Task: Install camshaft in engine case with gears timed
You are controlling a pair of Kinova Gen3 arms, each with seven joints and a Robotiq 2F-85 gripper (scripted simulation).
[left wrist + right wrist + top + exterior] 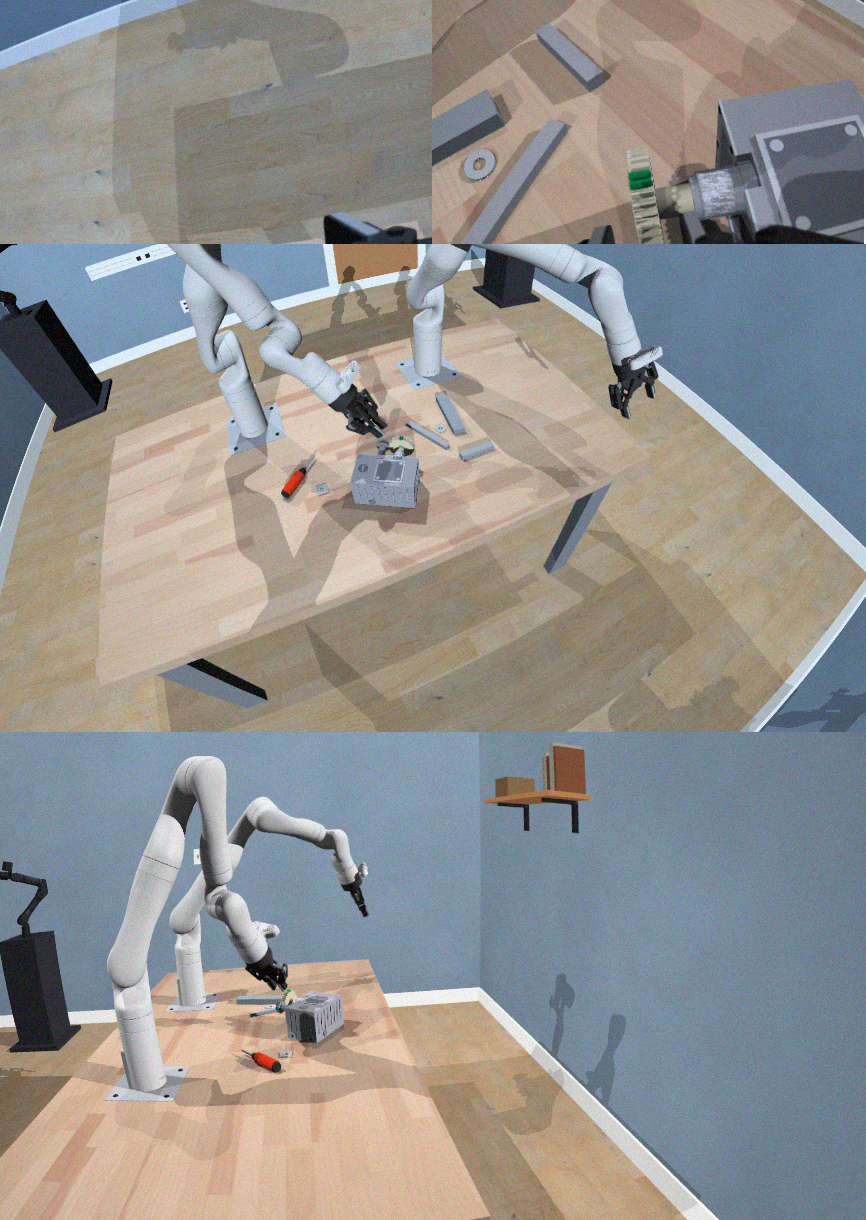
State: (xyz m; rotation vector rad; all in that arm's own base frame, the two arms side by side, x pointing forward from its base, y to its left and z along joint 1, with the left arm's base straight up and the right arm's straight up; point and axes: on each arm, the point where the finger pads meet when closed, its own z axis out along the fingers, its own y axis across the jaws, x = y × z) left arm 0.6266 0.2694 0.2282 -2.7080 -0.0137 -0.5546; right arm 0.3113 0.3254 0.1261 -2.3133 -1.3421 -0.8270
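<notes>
The small crank gear lies 6 cm below my right hand and 1 cm to the left of it. Also, from my right hand: short bar (24 cm to the left, 12 cm below, 9 cm ahead); washer (20 cm to the left, 12 cm below, 4 cm behind).
</notes>
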